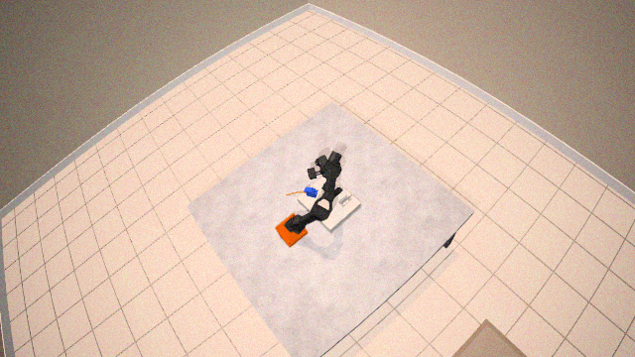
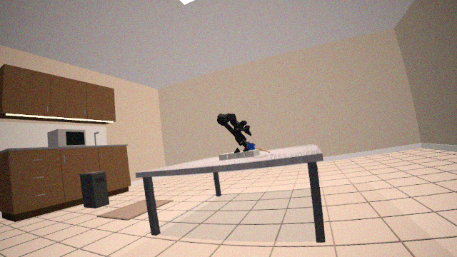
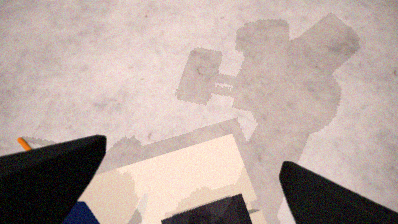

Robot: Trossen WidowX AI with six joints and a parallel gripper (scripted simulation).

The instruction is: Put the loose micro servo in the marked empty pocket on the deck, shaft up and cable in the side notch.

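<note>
Now: the cream deck 14 cm below my gripper tip, 12 cm behind it and 11 cm to the right of it.
</note>
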